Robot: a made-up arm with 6 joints.
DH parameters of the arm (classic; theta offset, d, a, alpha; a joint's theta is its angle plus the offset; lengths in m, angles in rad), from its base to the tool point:
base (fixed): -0.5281 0 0.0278 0
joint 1: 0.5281 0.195 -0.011 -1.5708
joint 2: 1.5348 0 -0.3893 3.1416
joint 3: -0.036 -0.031 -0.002 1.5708
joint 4: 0 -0.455 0.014 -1.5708
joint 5: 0 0.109 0.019 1.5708
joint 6: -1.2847 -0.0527 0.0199 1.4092
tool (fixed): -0.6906 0.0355 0 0
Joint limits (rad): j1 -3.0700..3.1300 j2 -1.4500..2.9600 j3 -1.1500..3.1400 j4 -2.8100..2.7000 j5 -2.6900..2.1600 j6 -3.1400..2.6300
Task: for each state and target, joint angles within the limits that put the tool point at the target. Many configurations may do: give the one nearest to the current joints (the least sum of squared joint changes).
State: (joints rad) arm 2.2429 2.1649 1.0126 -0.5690 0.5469 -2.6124
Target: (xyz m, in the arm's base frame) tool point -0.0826 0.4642 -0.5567
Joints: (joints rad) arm 1.9707 2.4217 1.4639 -0.5155 0.5828 -2.7637
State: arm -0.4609 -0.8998 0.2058 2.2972 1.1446 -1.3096
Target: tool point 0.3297 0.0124 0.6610
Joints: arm -0.4315 -0.4187 -0.2887 2.4425 1.1341 -1.2929
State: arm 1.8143 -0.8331 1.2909 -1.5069 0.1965 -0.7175
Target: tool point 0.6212 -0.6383 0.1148
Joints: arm 2.3106 -1.3393 2.3040 -1.3074 0.4651 -0.6274
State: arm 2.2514 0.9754 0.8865 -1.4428 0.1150 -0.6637
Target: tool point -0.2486 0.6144 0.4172
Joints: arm 1.9818 0.5806 0.5552 -1.4108 0.1974 -0.6787
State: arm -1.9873 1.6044 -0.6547 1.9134 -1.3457 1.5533
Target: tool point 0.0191 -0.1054 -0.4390
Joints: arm -1.7889 2.2707 -0.0341 2.1824 -1.1610 1.5533
